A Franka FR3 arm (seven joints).
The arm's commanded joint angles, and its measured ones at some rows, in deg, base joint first. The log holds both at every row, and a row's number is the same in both.
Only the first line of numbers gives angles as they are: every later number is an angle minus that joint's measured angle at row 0.
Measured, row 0:
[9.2 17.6 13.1 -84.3 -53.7 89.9 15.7]
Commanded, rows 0 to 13:
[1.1 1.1 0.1 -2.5 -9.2 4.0 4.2]
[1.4 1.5 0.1 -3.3 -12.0 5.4 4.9]
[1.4 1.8 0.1 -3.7 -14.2 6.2 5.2]
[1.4 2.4 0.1 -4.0 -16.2 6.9 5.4]
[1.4 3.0 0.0 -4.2 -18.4 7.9 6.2]
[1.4 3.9 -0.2 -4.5 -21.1 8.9 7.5]
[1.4 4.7 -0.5 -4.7 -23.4 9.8 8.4]
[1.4 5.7 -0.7 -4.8 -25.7 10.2 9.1]
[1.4 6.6 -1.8 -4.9 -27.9 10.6 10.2]
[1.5 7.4 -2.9 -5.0 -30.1 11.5 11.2]
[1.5 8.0 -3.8 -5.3 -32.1 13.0 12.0]
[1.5 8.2 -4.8 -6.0 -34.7 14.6 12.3]
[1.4 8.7 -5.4 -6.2 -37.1 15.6 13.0]
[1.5 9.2 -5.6 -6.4 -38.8 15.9 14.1]
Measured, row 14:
[1.6 8.4 -4.3 -4.9 -32.8 13.2 10.9]
